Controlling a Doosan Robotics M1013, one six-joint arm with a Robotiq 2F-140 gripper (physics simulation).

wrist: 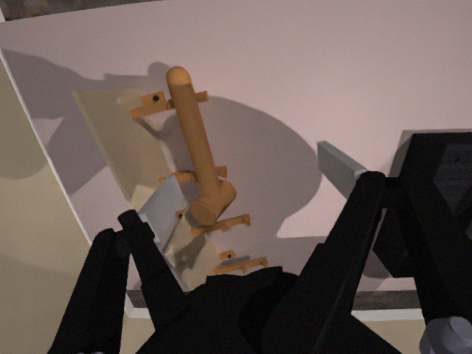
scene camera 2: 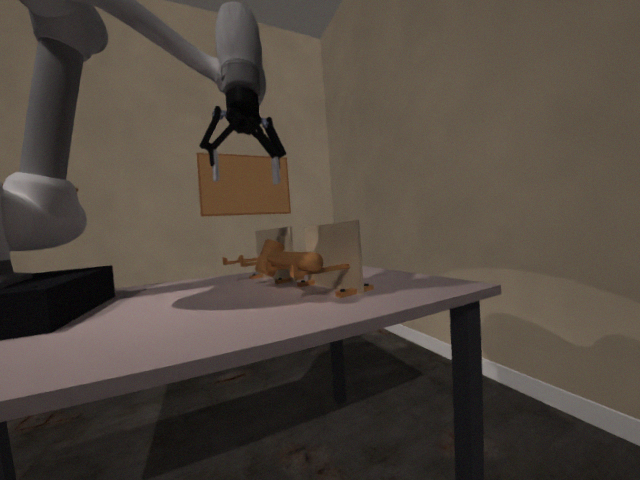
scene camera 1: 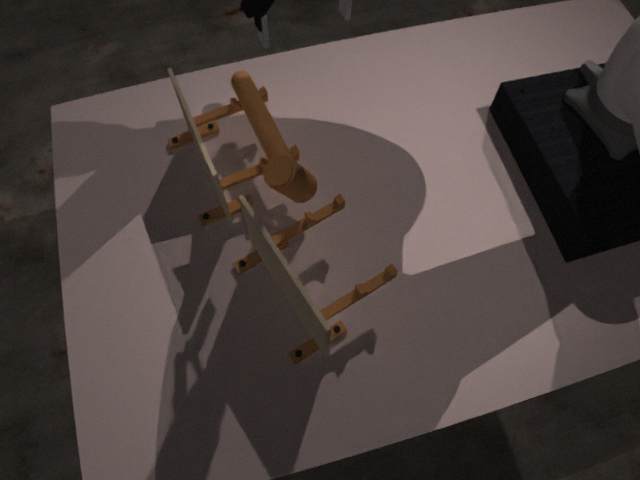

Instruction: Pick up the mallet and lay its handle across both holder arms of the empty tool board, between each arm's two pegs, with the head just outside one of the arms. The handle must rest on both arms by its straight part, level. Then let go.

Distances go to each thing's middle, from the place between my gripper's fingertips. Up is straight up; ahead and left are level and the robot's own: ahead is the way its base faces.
I see my gripper 90 mm short of the mallet (scene camera 1: 283, 174), 30 mm to the right of it and 200 mm above it.
